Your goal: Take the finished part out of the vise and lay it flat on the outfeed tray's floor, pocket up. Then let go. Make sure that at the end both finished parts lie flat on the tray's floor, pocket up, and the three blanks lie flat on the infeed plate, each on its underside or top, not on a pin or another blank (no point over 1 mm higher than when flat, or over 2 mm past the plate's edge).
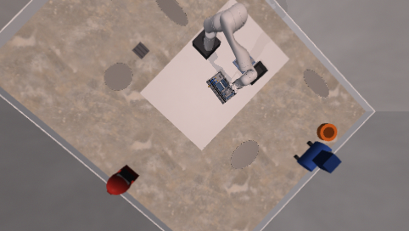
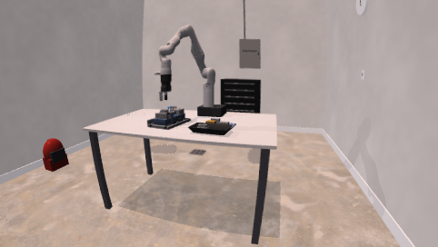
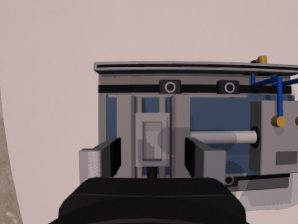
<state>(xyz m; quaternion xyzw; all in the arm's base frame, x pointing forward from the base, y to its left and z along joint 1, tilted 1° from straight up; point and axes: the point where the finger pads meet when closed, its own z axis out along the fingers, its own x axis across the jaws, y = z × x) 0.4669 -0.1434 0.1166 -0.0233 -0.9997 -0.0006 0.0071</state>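
My gripper is now 12 cm above the screw rod and 9 cm past it. Round my hand: orange block 32 cm to the left, 17 cm below, 8 cm behind; then blue plate 37 cm to the left, 19 cm below, 12 cm behind; then vise 16 cm below, 7 cm behind.
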